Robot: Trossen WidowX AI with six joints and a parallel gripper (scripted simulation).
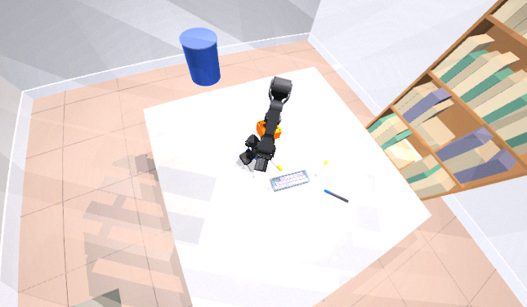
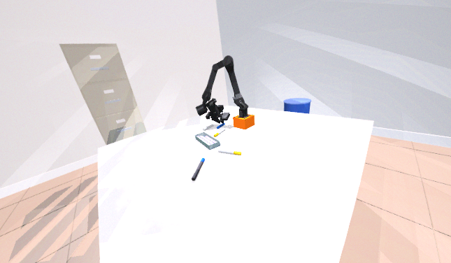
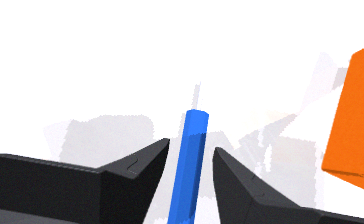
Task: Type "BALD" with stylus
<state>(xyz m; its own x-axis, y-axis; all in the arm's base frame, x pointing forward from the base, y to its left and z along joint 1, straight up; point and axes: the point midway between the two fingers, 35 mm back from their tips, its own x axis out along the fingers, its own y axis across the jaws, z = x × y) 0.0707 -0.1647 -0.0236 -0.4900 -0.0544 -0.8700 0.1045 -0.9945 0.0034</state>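
Right now my gripper tip is 2 cm past the blue stylus and 1 cm above it. Also, from my gripper tip: white stick (8 cm ahead, 7 cm to the right, 1 cm below); grey stylus tip (5 cm behind, 1 cm below).
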